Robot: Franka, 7 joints.
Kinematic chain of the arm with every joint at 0, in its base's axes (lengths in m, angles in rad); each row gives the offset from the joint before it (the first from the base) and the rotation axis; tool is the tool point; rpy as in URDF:
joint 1: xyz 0 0 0.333 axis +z
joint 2: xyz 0 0 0 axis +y
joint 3: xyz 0 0 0.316 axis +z
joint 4: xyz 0.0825 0 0 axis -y
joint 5: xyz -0.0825 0 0.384 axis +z
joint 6: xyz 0 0 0 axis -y
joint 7: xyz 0.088 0 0 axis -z
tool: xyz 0 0 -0.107 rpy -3.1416 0 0
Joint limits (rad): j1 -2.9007..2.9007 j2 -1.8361..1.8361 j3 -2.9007..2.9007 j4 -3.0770..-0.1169 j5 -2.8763..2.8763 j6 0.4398..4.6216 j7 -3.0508..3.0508
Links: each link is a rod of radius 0.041 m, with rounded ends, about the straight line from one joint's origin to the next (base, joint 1, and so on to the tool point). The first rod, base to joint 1, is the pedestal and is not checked.
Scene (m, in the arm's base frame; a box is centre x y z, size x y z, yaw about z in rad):
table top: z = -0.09
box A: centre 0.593 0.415 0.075 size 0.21 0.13 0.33 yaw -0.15
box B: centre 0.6 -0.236 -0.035 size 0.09 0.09 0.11 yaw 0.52
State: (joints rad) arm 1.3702 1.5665 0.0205 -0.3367 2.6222 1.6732 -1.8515
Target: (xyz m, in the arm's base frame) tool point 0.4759 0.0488 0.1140
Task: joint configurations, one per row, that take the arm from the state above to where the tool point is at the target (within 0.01 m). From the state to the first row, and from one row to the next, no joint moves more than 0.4 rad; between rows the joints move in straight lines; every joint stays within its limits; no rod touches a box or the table.
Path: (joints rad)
1: 1.3240 1.5297 -0.3308 -0.3001 2.6645 1.8527 -2.0378
2: 1.2777 1.4929 -0.6821 -0.2634 2.7069 2.0321 -2.2241
3: 1.2315 1.4562 -1.0335 -0.2268 2.7492 2.2116 -2.4104
4: 1.1852 1.4194 -1.3848 -0.1902 2.7916 2.3911 -2.5967
5: 1.1390 1.3826 -1.7361 -0.1535 2.8340 2.5705 -2.7831
6: 1.0927 1.3458 -2.0874 -0.1169 2.8763 2.7500 -2.9694
7: 1.1572 1.3339 -1.9270 -0.4881 2.8321 2.6754 -2.7831
8: 1.2216 1.3220 -1.7665 -0.8593 2.7879 2.6008 -2.5967
9: 1.2861 1.3101 -1.6060 -1.2305 2.7437 2.5262 -2.4104
10: 1.3506 1.2982 -1.4455 -1.6017 2.6995 2.4517 -2.2241
11: 1.4150 1.2863 -1.2850 -1.9729 2.6553 2.3771 -2.0378
12: 1.4795 1.2744 -1.1245 -2.3441 2.6112 2.3025 -1.8515

